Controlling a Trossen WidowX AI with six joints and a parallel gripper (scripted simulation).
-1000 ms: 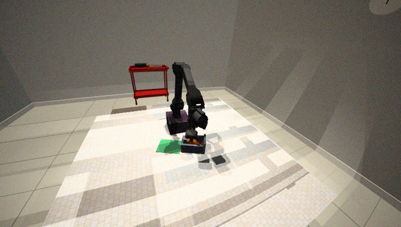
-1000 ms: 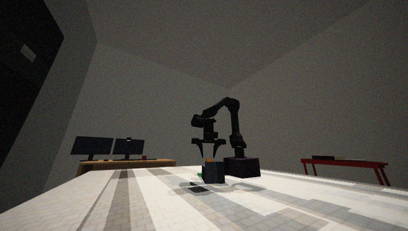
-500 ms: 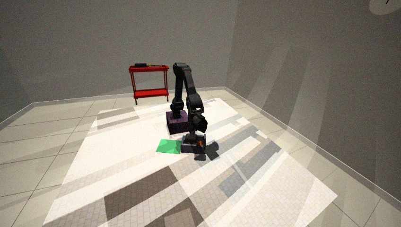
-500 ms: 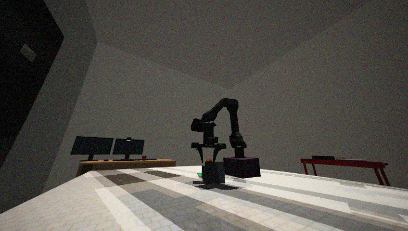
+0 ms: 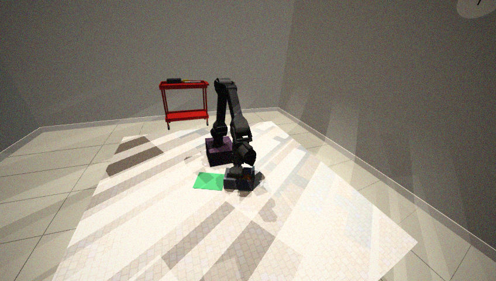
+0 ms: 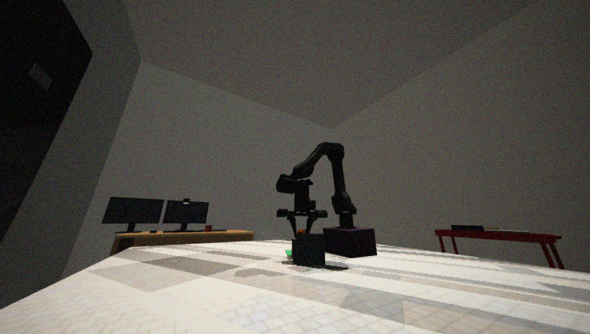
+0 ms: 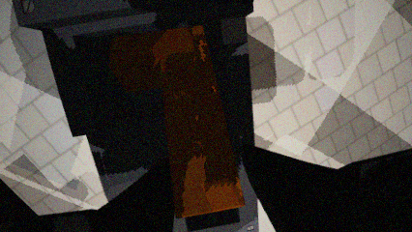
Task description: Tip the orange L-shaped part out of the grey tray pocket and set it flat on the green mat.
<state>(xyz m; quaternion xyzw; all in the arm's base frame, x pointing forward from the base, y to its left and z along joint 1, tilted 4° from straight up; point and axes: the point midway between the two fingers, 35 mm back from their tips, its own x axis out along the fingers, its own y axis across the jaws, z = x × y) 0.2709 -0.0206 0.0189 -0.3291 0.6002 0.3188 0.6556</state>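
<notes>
My gripper tip is now 10 cm past the green mat, 11 cm to the left of it and 8 cm above it. From my gripper tip the other things lie so: orange L-shaped part 4 cm to the left, 3 cm below.
</notes>
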